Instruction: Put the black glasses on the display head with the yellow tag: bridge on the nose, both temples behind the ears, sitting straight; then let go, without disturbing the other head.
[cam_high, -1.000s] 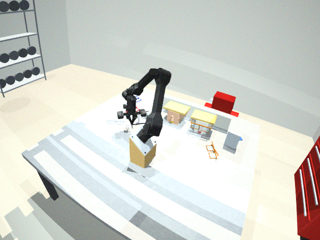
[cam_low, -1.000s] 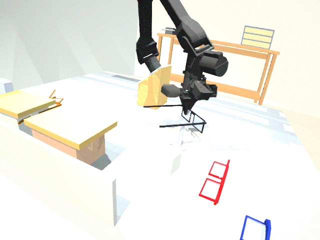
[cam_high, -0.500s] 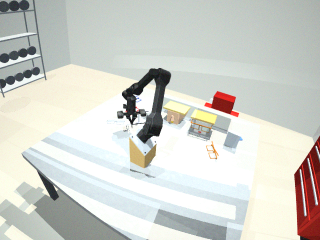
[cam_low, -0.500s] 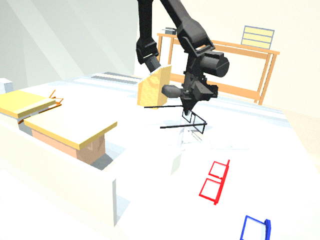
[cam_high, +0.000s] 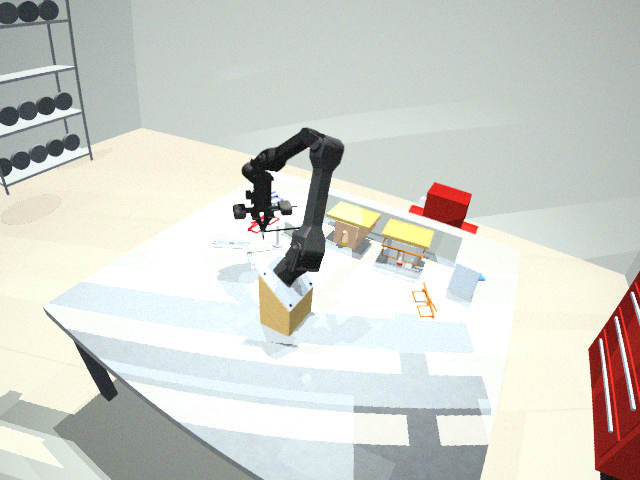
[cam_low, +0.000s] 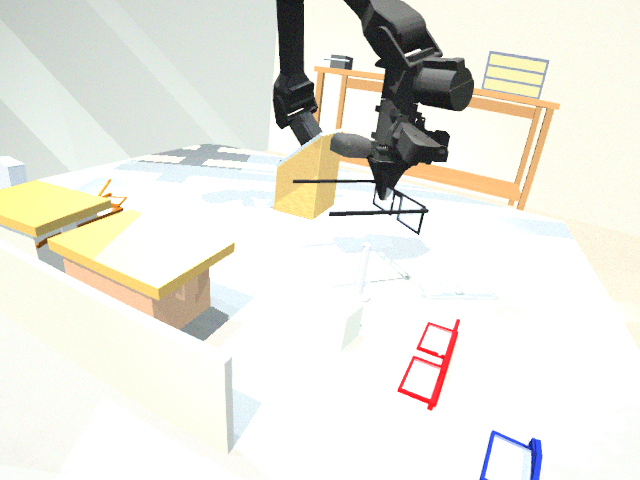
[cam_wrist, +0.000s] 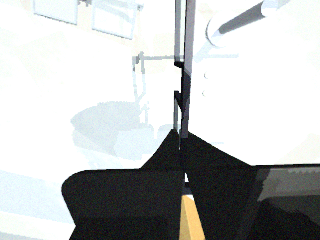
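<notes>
The small post is 11 cm ahead of my gripper tip and 9 cm below it. From my gripper tip the other things lie so: tan display head: 27 cm ahead, 22 cm to the right, 6 cm below; grey box: 67 cm to the right, 18 cm ahead, 6 cm below; low white wall: 39 cm ahead, 33 cm to the right, 6 cm below.
</notes>
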